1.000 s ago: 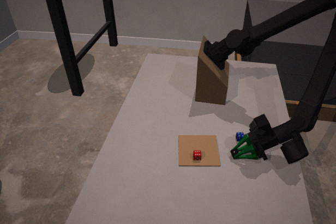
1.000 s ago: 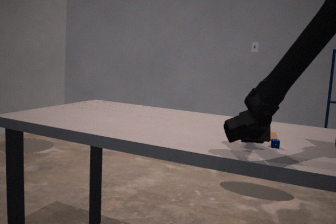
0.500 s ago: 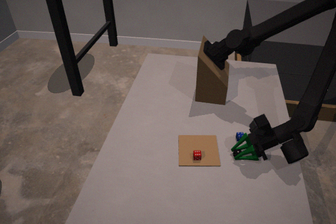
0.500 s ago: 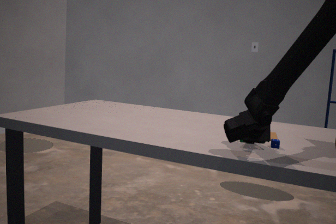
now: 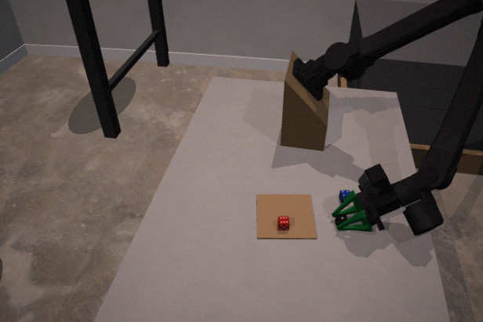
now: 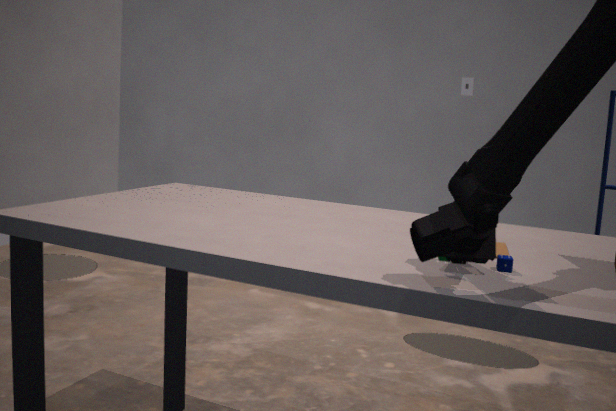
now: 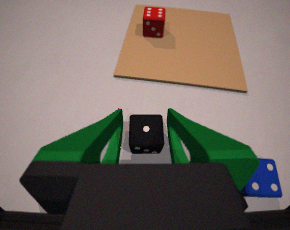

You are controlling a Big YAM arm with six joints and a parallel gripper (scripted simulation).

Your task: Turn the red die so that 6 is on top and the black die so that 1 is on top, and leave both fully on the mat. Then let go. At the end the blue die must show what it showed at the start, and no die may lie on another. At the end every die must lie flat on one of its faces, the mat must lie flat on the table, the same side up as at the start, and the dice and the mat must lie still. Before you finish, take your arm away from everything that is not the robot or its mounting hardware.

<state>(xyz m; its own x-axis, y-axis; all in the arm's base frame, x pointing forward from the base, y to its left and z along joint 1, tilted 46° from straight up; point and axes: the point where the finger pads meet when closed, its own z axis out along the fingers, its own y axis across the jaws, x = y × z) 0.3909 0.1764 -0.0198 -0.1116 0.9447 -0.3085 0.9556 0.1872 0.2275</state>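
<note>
My hand is 10 mm to the right of the black die. Also, from my hand: red die: 130 mm to the right, 30 mm ahead; then tan mat: 130 mm to the right, 20 mm below, 10 mm behind; then blue die: 90 mm behind, 20 mm to the left.
</note>
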